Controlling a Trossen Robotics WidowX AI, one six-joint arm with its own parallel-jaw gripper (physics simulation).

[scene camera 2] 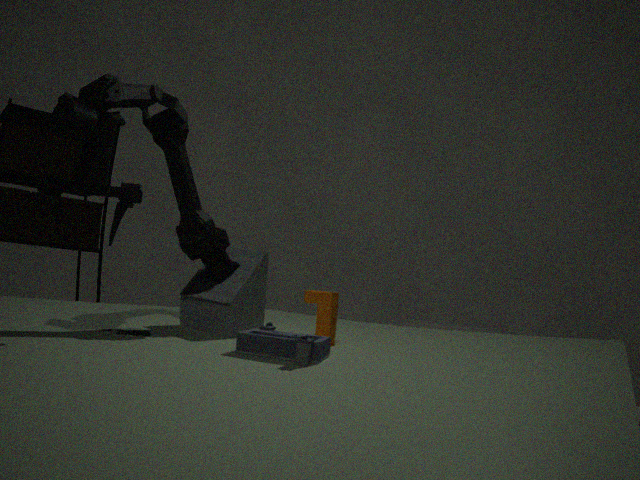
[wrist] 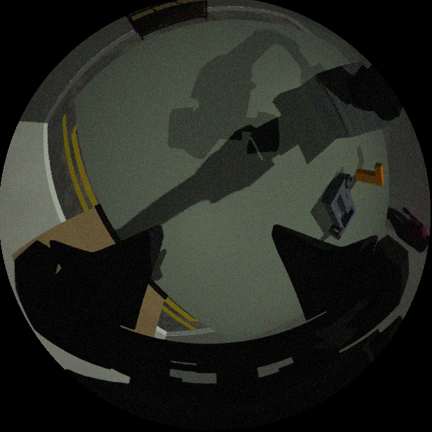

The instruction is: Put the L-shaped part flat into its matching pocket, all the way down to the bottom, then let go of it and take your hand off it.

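Frame: origin at the arm's base, x right, y back, z down, level; centimetres.
Where they show: gripper, fingertip midpoint: [scene camera 2: 85,243]; arm's base at its link origin: [scene camera 2: 222,271].
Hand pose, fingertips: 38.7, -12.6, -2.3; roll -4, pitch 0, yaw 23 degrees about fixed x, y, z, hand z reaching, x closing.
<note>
Each offset is from my fingertips to the top centre of the thing, as dx, dy, dz.
The orange L-shaped part {-48.3, -8.4, +4.6} [scene camera 2: 326,317] [wrist: 371,177] stands upright on the table, its short arm at the top. It is close beside the low grey-blue pocket block {-32.5, -15.0, +10.8} [scene camera 2: 276,347] [wrist: 326,211], which partly hides its foot in the scene view. The block lies on the table with recesses in its top; its pocket shapes are too dim to tell apart. My gripper [wrist: 218,231] is open and empty, fingers wide apart. It hangs high above the table, well away from both; in the wrist view they lie beyond the right finger. One finger shows at the left in the scene view.
The grey wedge-shaped arm base [scene camera 2: 222,316] stands behind and left of the block. A dark shelf unit [scene camera 2: 31,142] is at the far left. In the wrist view, a tan surface [wrist: 82,232] lies beyond the table edge at left, and a dark figure [wrist: 409,227] is at right.
</note>
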